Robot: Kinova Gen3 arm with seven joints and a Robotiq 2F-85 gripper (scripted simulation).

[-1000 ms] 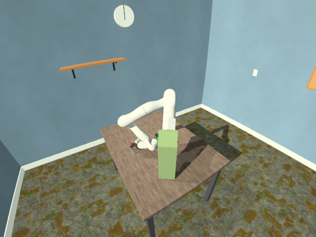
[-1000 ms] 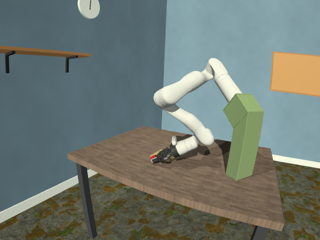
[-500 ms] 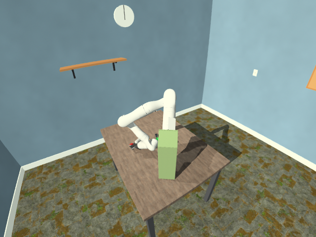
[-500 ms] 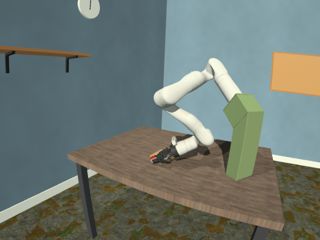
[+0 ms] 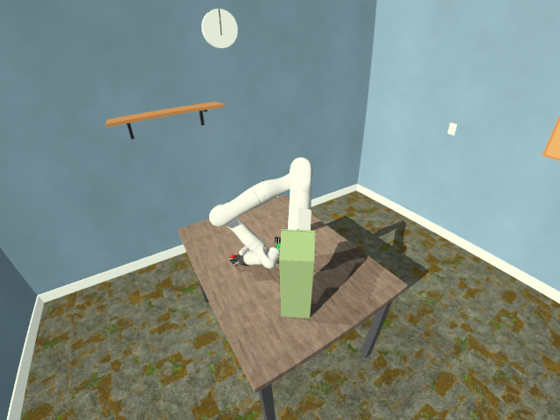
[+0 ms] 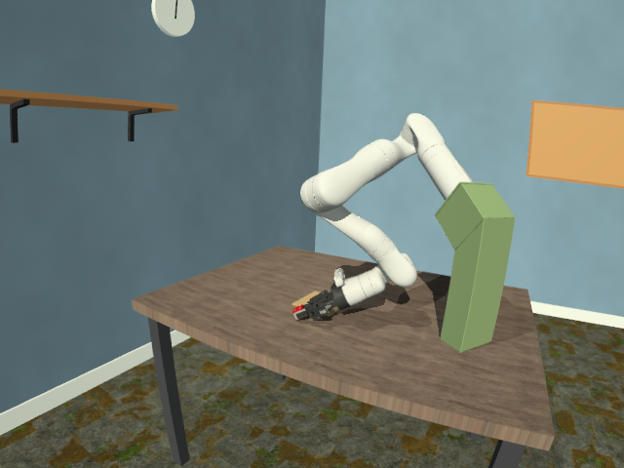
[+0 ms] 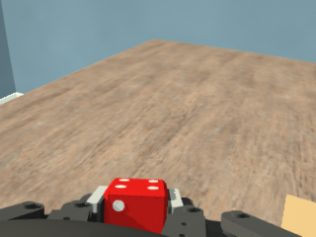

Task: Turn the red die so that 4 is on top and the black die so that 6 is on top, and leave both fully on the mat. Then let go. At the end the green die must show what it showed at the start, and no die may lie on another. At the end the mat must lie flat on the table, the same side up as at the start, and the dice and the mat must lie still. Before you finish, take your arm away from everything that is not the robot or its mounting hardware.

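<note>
The red die is right at my hand. Also, from my hand: black die (300 mm to the right, 20 mm ahead, 10 mm below); then tan mat (140 mm to the right, 20 mm below); then green die (270 mm to the right, 50 mm behind, 10 mm below).
</note>
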